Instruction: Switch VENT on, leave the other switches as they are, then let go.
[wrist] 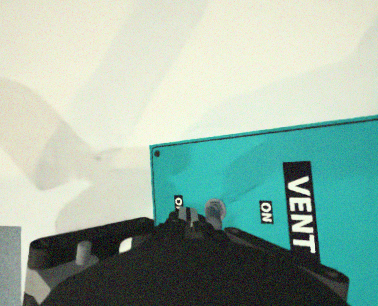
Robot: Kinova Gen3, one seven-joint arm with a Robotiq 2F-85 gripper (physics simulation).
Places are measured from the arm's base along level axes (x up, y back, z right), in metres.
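Where they show: gripper, fingertip midpoint: point(186, 219).
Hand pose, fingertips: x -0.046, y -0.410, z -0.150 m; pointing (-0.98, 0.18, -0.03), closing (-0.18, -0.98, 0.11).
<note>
After its pixels a point has its place.
The teal switch panel point(240, 165) {x -0.067, y -0.455, z -0.194 m} fills the lower right of the wrist view. The VENT label point(300, 205) {x -0.052, y -0.500, z -0.163 m} is white on black at the right, with the ON label point(266, 212) {x -0.060, y -0.476, z -0.155 m} left of it. The OFF label point(178, 201) {x -0.089, y -0.395, z -0.155 m} is partly hidden behind the fingertips. The grey VENT toggle point(215, 209) {x -0.058, y -0.434, z -0.156 m} stands between the two small labels; its lower end is partly hidden by the gripper, and which way it leans is hard to tell. My gripper point(186, 219) {x -0.046, y -0.410, z -0.150 m} is shut and empty, its tips close to the toggle, on its OFF-label side. The other switches do not show.
The panel's corner screw point(157, 153) {x -0.097, y -0.369, z -0.205 m} and dark border line show at its upper left. A pale surface point(150, 65) {x -0.161, y -0.335, z -0.338 m} with soft shadows lies beyond the panel's edges. Part of a grey block point(10, 262) {x -0.144, y -0.128, z -0.043 m} shows at the lower left edge.
</note>
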